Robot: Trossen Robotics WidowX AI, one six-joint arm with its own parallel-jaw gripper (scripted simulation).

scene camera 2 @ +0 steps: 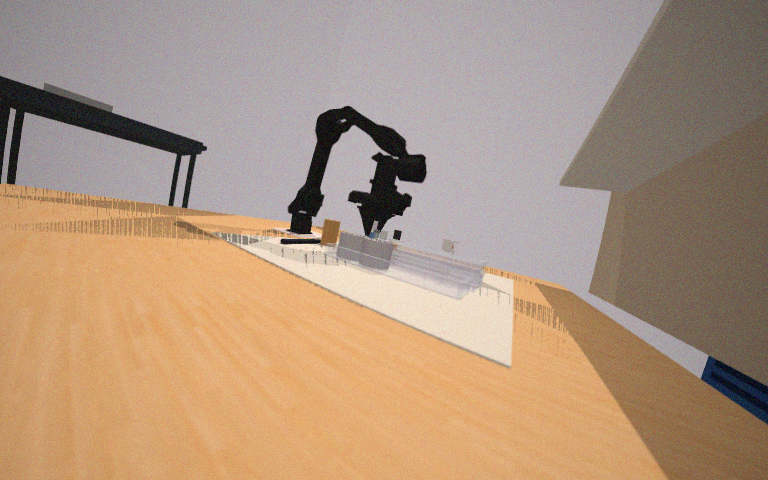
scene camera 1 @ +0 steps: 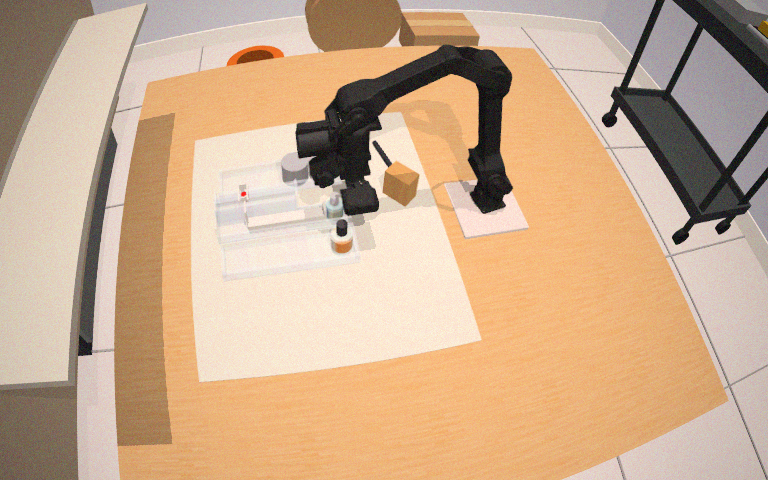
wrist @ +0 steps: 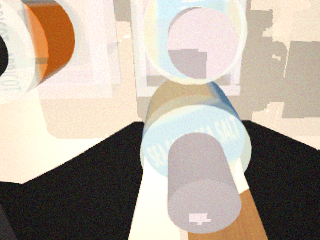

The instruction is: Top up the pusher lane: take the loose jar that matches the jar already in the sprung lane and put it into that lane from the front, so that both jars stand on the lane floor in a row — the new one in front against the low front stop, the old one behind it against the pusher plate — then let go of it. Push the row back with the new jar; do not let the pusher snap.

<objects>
my gripper: scene camera 2; scene camera 1 352,200; wrist
same spot on my gripper: [wrist: 101,186] = [scene camera 2: 383,220]
</objects>
